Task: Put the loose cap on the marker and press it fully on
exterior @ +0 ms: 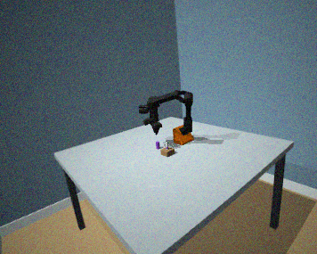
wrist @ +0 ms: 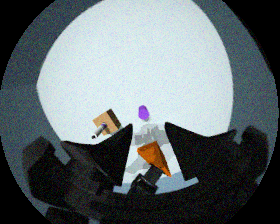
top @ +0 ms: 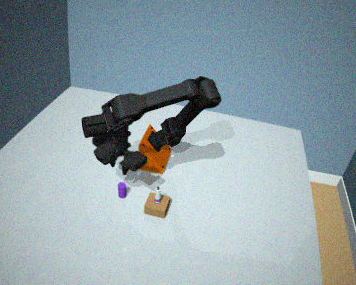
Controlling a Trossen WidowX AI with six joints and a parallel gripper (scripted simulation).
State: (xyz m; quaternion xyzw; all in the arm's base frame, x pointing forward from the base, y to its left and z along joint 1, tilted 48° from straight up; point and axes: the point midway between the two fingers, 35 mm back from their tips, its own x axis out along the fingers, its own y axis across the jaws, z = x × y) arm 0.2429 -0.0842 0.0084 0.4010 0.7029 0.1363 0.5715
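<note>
Right now the purple cap is 9 cm below my gripper tip, 1 cm to the left of it and 1 cm behind it. Round my gripper tip: holder block: 13 cm to the left, 10 cm below, 1 cm ahead.
</note>
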